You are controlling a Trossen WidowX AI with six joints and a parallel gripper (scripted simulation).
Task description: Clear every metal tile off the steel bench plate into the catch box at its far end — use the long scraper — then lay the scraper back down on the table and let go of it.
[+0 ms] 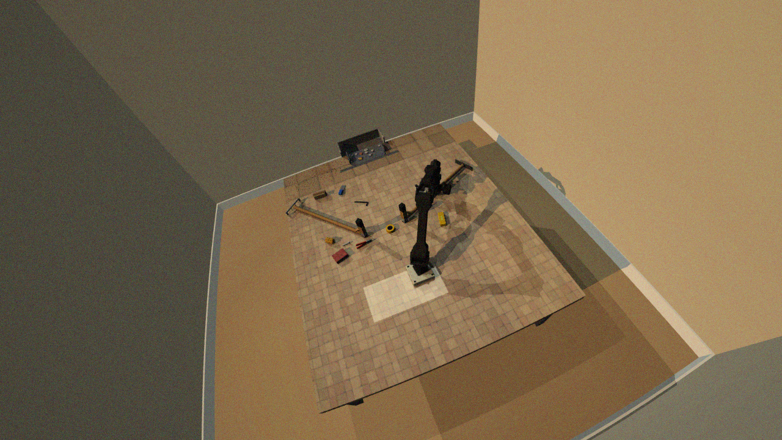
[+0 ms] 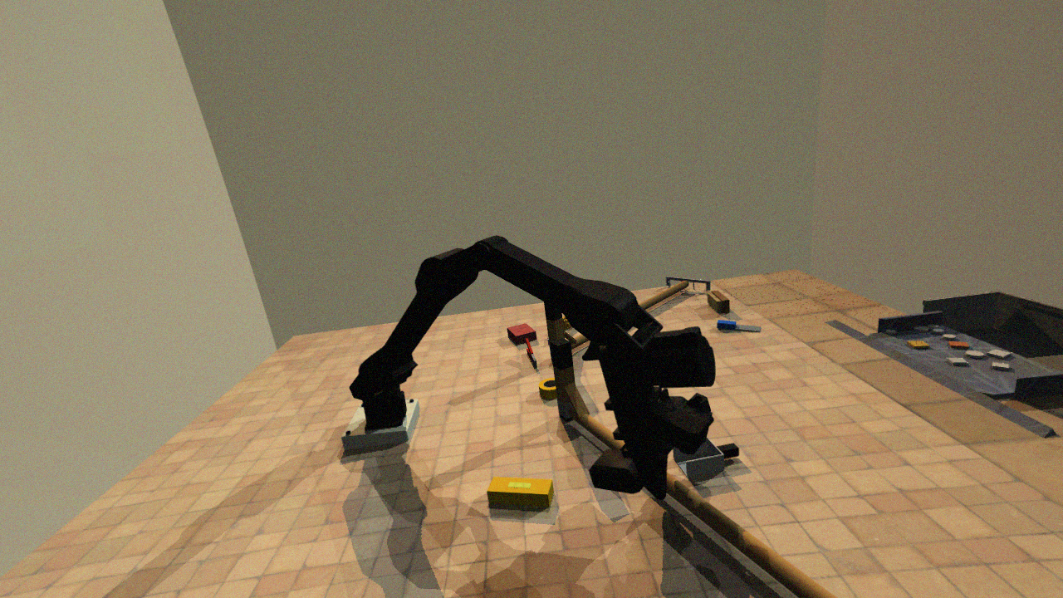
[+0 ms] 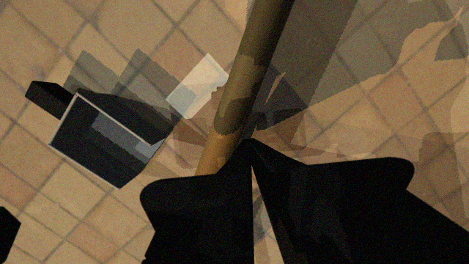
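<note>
Now: gripper tip 100 mm short of the small grey box and 60 mm to the right of it. The rest, counted from my gripper tip: yellow tape roll: 80 mm behind, 350 mm to the left; then yellow block: 180 mm behind, 70 mm to the left; then hex key: 190 mm ahead, 410 mm to the left, 10 mm below.
</note>
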